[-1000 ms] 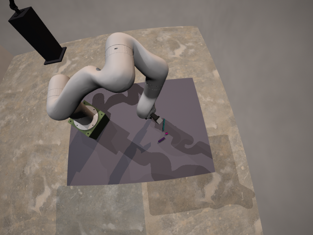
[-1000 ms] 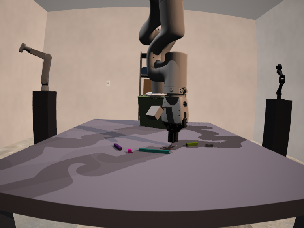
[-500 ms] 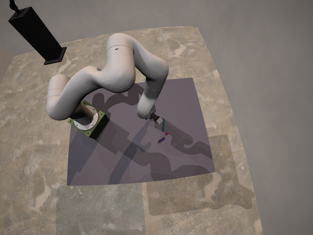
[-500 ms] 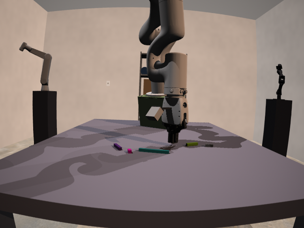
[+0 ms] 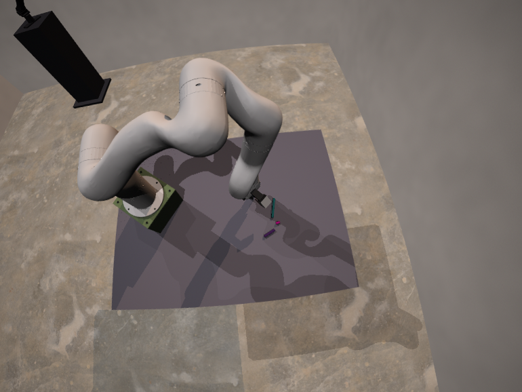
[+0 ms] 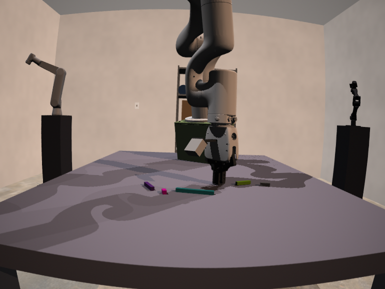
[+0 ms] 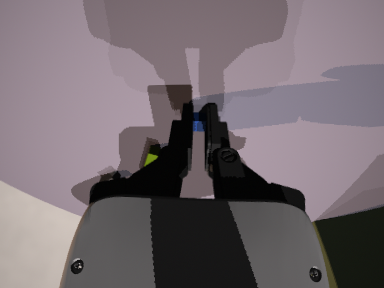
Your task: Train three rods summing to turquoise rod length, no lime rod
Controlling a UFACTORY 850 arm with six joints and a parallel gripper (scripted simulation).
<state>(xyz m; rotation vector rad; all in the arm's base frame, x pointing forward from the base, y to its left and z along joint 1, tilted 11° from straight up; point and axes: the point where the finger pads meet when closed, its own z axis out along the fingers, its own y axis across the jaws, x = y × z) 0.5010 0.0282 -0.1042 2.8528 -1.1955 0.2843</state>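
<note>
Now: the blue rod 2 cm below my hand. From my hand the other things lie so: grey rod 14 cm to the left, 2 cm below, 1 cm ahead; turquoise rod 10 cm ahead, 7 cm to the right, 2 cm below; lime rod 8 cm to the left, 2 cm below, 1 cm behind.
</note>
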